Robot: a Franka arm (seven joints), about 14 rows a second.
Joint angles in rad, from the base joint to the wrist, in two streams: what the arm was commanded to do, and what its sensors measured. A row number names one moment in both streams.
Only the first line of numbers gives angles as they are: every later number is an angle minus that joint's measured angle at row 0.
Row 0, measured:
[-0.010, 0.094, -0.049, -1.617, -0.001, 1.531, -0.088]
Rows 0 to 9, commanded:
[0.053, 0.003, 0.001, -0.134, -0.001, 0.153, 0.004]
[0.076, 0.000, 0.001, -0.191, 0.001, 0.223, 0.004]
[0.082, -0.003, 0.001, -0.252, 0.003, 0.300, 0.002]
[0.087, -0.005, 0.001, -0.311, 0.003, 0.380, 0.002]
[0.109, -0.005, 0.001, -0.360, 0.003, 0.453, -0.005]
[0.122, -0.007, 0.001, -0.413, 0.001, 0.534, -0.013]
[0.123, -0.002, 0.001, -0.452, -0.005, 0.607, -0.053]
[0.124, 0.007, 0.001, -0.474, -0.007, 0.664, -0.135]
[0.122, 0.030, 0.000, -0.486, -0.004, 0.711, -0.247]
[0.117, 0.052, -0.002, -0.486, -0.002, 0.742, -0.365]
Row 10, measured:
[0.122, 0.036, 0.006, -0.464, -0.002, 0.677, -0.187]
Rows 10 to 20, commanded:
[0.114, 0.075, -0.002, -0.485, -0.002, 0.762, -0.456]
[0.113, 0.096, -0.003, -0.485, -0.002, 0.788, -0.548]
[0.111, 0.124, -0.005, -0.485, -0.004, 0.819, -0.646]
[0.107, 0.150, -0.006, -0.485, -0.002, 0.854, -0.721]
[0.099, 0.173, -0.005, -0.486, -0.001, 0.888, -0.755]
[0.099, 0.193, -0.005, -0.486, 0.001, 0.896, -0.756]
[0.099, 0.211, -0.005, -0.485, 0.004, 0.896, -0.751]
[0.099, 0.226, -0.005, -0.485, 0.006, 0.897, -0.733]
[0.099, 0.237, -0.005, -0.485, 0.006, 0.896, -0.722]
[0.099, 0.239, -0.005, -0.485, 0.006, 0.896, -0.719]
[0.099, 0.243, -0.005, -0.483, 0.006, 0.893, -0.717]
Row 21, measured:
[0.104, 0.240, -0.007, -0.491, -0.001, 0.888, -0.718]
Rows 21 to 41, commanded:
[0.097, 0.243, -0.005, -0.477, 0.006, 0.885, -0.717]
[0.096, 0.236, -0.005, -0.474, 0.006, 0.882, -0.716]
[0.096, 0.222, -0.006, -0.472, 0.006, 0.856, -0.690]
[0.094, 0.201, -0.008, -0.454, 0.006, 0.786, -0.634]
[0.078, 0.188, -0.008, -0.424, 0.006, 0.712, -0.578]
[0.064, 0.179, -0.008, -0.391, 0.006, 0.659, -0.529]
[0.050, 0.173, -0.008, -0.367, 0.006, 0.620, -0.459]
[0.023, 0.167, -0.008, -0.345, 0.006, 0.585, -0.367]
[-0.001, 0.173, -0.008, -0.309, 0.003, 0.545, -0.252]
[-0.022, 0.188, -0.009, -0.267, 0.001, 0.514, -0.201]
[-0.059, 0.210, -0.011, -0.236, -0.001, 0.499, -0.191]
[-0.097, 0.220, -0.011, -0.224, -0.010, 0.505, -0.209]
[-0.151, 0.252, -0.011, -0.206, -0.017, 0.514, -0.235]
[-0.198, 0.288, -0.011, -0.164, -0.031, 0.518, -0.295]
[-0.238, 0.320, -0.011, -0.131, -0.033, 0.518, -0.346]
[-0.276, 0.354, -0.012, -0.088, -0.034, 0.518, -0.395]
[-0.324, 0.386, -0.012, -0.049, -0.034, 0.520, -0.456]
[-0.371, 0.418, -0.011, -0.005, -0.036, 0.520, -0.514]
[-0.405, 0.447, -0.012, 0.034, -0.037, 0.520, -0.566]
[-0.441, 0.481, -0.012, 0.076, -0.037, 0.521, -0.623]
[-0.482, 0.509, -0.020, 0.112, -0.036, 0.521, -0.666]
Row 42, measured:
[-0.418, 0.434, -0.029, 0.000, -0.024, 0.537, -0.589]
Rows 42 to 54, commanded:
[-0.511, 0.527, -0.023, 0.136, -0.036, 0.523, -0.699]
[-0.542, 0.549, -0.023, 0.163, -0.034, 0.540, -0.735]
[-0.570, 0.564, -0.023, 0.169, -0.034, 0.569, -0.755]
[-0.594, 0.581, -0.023, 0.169, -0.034, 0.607, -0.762]
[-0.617, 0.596, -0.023, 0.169, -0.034, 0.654, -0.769]
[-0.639, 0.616, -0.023, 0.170, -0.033, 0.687, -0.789]
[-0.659, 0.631, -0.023, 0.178, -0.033, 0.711, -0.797]
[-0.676, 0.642, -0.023, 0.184, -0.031, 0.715, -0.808]
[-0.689, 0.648, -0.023, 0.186, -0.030, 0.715, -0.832]
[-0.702, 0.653, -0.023, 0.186, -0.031, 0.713, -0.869]
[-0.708, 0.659, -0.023, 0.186, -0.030, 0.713, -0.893]
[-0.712, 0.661, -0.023, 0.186, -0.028, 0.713, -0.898]
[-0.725, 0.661, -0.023, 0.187, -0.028, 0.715, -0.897]
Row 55, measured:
[-0.701, 0.648, -0.036, 0.157, -0.024, 0.717, -0.873]
